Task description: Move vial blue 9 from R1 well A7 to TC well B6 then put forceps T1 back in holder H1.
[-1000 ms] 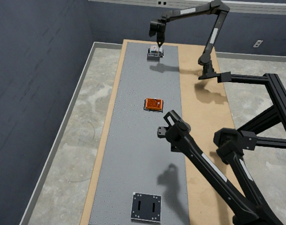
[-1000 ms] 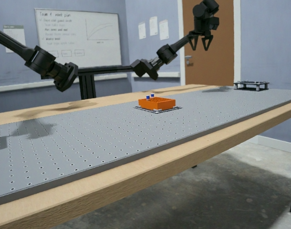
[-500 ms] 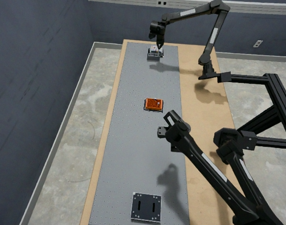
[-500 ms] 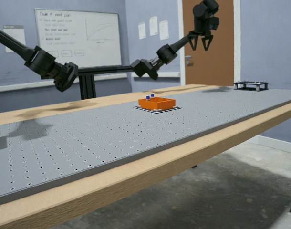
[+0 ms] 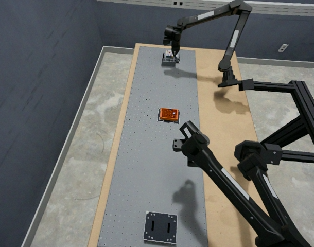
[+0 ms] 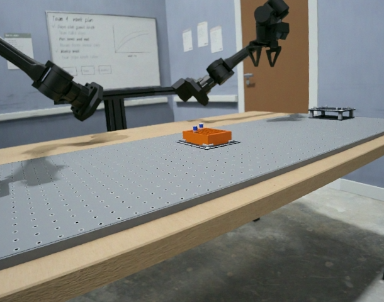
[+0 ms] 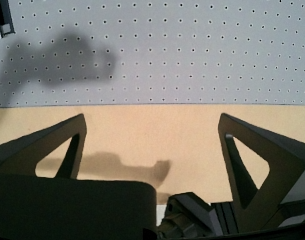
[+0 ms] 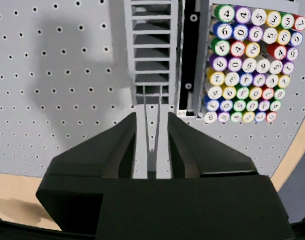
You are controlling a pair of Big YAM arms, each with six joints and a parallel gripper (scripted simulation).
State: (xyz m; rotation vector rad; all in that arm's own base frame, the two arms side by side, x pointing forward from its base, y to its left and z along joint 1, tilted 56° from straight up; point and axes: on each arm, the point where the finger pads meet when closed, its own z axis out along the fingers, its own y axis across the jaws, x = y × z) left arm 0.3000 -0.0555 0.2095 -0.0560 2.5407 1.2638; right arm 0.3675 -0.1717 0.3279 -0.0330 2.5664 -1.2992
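The grey holder H1 lies 40 mm ahead of my right hand and 90 mm below it. Also, from my right hand: orange tube carrier: 50 mm ahead, 560 mm to the left, 90 mm below.
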